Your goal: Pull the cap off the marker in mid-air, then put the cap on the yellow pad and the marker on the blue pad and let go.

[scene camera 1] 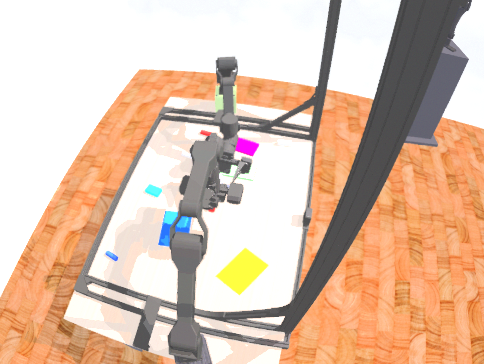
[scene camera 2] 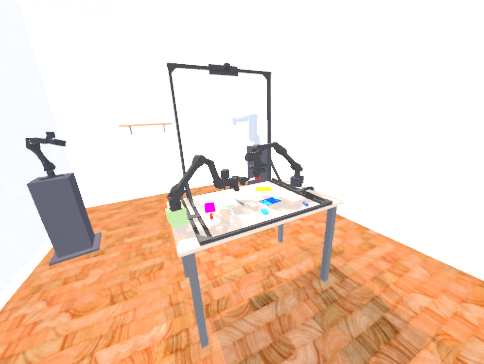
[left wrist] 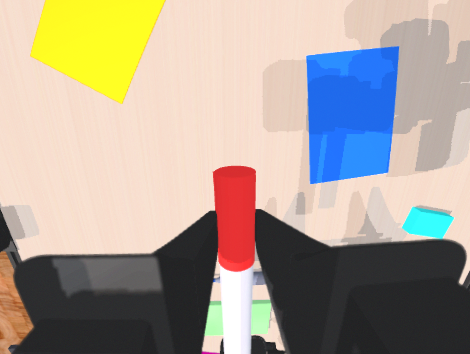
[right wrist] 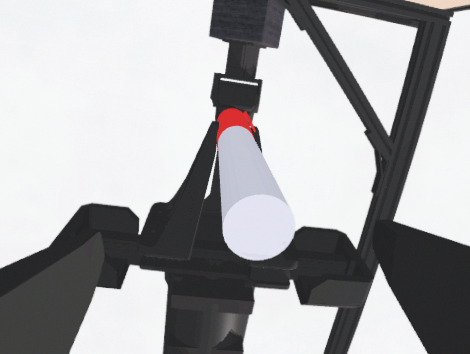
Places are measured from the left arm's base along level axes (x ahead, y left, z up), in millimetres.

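Pixels of known places: left gripper, fingertip midpoint: (scene camera 2: 256, 178) (left wrist: 235, 218) (right wrist: 235, 124); right gripper, fingertip midpoint: (scene camera 2: 247, 178) (right wrist: 239, 239); left arm's base at its link origin: (scene camera 1: 189, 351) (scene camera 2: 297, 176) (right wrist: 245, 42); right arm's base at its link origin: (scene camera 2: 175, 208).
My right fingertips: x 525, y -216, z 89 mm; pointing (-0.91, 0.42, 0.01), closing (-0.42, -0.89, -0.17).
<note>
For each thing: its middle in the pictures, then the offset to it from my right fingertips. "pt": a spot on its surface instead.
- red cap at the middle of its body: (left wrist: 234, 217) (right wrist: 235, 131) (scene camera 1: 212, 204) dz -16, dx -84, dy +39 mm
- marker's white body at the middle of its body: (right wrist: 239, 155) (left wrist: 236, 289) dz -15, dx -41, dy +19 mm
- yellow pad at the middle of its body: (left wrist: 100, 10) (scene camera 1: 242, 271) (scene camera 2: 263, 188) dz -177, dx -264, dy -9 mm
- blue pad at the middle of its body: (left wrist: 352, 119) (scene camera 1: 175, 228) (scene camera 2: 270, 201) dz -177, dx -46, dy +183 mm
- cyan block at the middle of its body: (left wrist: 427, 222) (scene camera 1: 153, 190) (scene camera 2: 264, 211) dz -170, dx +144, dy +244 mm
- blue piece at the middle of its body: (scene camera 1: 111, 255) (scene camera 2: 305, 203) dz -167, dx -116, dy +441 mm
- magenta pad at the middle of its body: (scene camera 1: 239, 144) (scene camera 2: 209, 207) dz -173, dx +298, dy -148 mm
- green pad at a spot on its surface: (left wrist: 261, 315) pt dz -169, dx +183, dy -39 mm
- red piece at the middle of its body: (scene camera 1: 206, 133) (scene camera 2: 211, 216) dz -167, dx +401, dy -20 mm
My left gripper (left wrist: 235, 218) is shut on the red cap (scene camera 1: 212, 210) (scene camera 2: 257, 178) (left wrist: 235, 220) (right wrist: 232, 119) of the marker, in the air above the table. The marker's white body (left wrist: 236, 310) (right wrist: 251, 172) is joined to the cap and points at my right gripper (right wrist: 239, 239). My right gripper is open; the free white end shows between its fingers in the right wrist view, touching neither. In scene camera 1 the arms hide most of the marker. The yellow pad (scene camera 1: 242, 270) (scene camera 2: 263, 189) (left wrist: 95, 45) and the blue pad (scene camera 1: 167, 235) (scene camera 2: 270, 201) (left wrist: 350, 105) lie on the table.
A cyan block (scene camera 1: 153, 190) (scene camera 2: 264, 212) (left wrist: 427, 222) lies near the blue pad. A blue piece (scene camera 1: 111, 256) (scene camera 2: 305, 203), a magenta pad (scene camera 1: 247, 146) (scene camera 2: 210, 207), a green pad (left wrist: 261, 315) and a red piece (scene camera 1: 205, 133) (scene camera 2: 211, 216) lie farther off. Dark frame posts (scene camera 1: 370, 165) stand at the table's side.
</note>
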